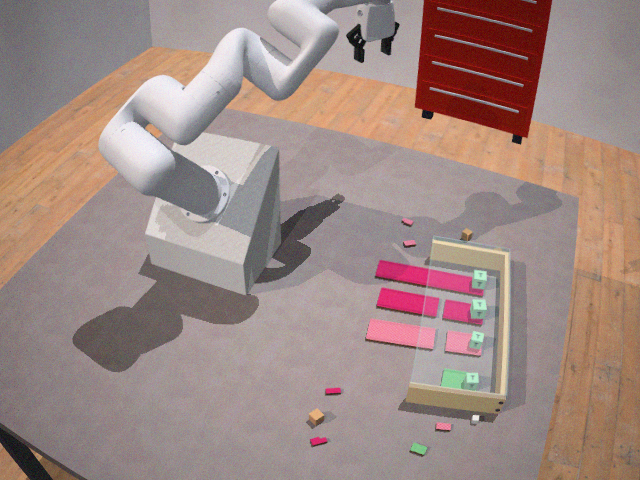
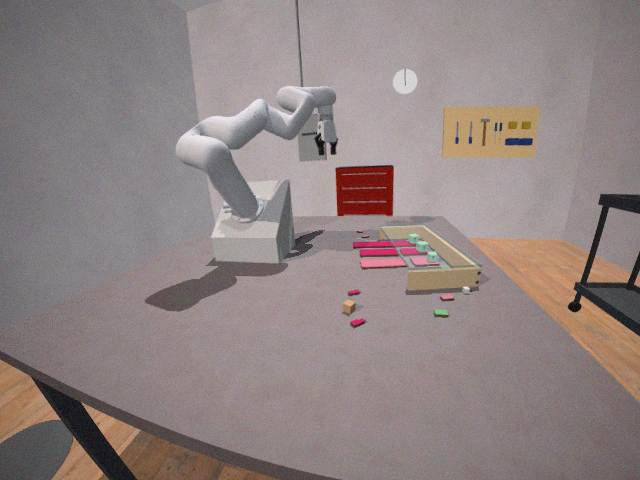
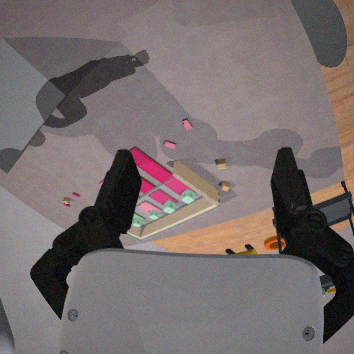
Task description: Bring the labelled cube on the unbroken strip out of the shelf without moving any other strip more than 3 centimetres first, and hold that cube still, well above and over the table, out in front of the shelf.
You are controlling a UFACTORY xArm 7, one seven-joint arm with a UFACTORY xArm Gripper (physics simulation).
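Observation:
The shelf is a low wooden frame with a clear top, open towards the arm's base. One unbroken crimson strip runs from outside to under the top, with a mint cube marked T on its inner end. Beside it, a crimson strip and a pink strip are each split by a gap, with a cube on each inner piece. A short green piece bears another cube. My gripper is open and empty, high above the table.
Small pink, crimson and green chips lie around the shelf. A wooden block and a white block lie on the near side. Another wooden block stands by the shelf's far end. A red cabinet stands beyond the table.

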